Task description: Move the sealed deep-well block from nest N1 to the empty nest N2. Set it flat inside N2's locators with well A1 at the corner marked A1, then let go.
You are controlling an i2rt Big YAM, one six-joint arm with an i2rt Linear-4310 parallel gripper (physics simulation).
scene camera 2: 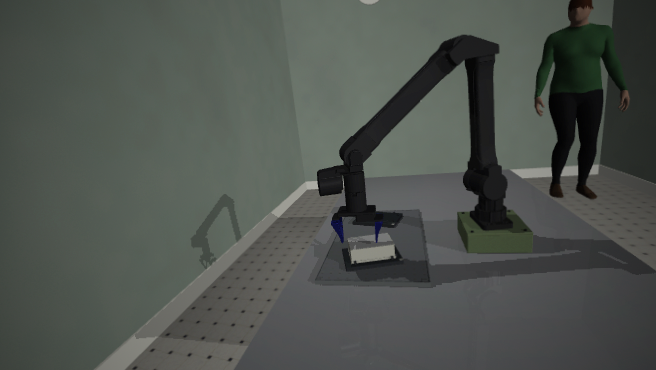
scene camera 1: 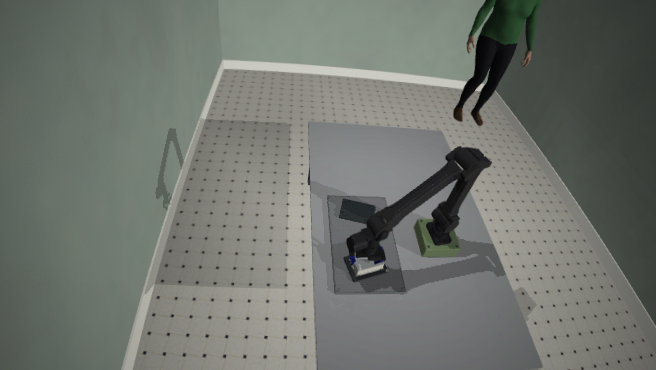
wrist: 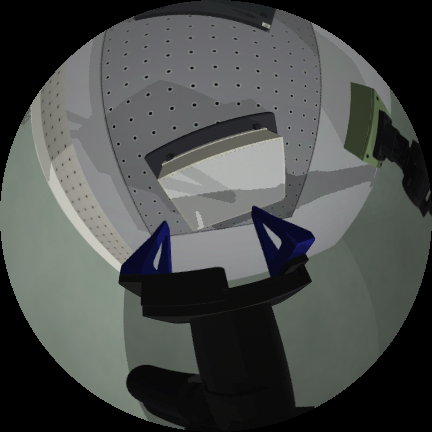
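Where they show: gripper, fingertip midpoint: (scene camera 2: pixel 359 242) (scene camera 1: pixel 363 263) (wrist: pixel 209 216); arm's base at its link origin: (scene camera 2: pixel 490 221) (scene camera 1: pixel 438 233) (wrist: pixel 381 135).
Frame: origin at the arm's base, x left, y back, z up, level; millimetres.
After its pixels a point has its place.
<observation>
The sealed deep-well block (scene camera 1: pixel 370 270) @[x 120, y -372, z -20 mm] (scene camera 2: pixel 372 254) @[x 119, y -372, z -18 mm] (wrist: pixel 235 175) @[x 63, y -370, z 4 mm], white with a pale flat top, sits in a dark nest (scene camera 2: pixel 346 260) @[x 106, y -448, z -38 mm] (wrist: pixel 220 127) @[x 22, y -369, z -38 mm] at the near end of the perforated plate. The other nest (scene camera 1: pixel 357 210) @[x -215, y -331, z -38 mm] (scene camera 2: pixel 395 219) @[x -176, y -268, z -38 mm] (wrist: pixel 240 12) is dark and empty, at the plate's far end; a small white mark shows at one corner in the wrist view. Labels N1, N2 and A1 cannot be read. My gripper (scene camera 1: pixel 366 259) @[x 99, y -406, z 13 mm] (scene camera 2: pixel 360 242) @[x 99, y -406, z 13 mm] (wrist: pixel 209 216) @[x 99, y -406, z 13 mm] points down and is open and empty, its blue fingertips spread at about the height of the block's top. Contact with the block cannot be told.
The grey perforated plate (scene camera 1: pixel 342 240) @[x -63, y -443, z -50 mm] (scene camera 2: pixel 415 265) @[x 141, y -259, z -50 mm] (wrist: pixel 200 65) @[x -61, y -373, z -50 mm] lies on the grey table (scene camera 1: pixel 370 335) @[x 372, y -438, z -63 mm] (scene camera 2: pixel 450 325) @[x 365, y -233, z -63 mm]. The arm's green base block (scene camera 1: pixel 425 245) @[x 49, y -88, z -3 mm] (scene camera 2: pixel 495 242) @[x 84, y -20, z -30 mm] (wrist: pixel 360 115) @[x -20, y -80, z -32 mm] stands to the right of the plate. A person in green (scene camera 1: pixel 505 22) (scene camera 2: pixel 577 60) stands beyond the table.
</observation>
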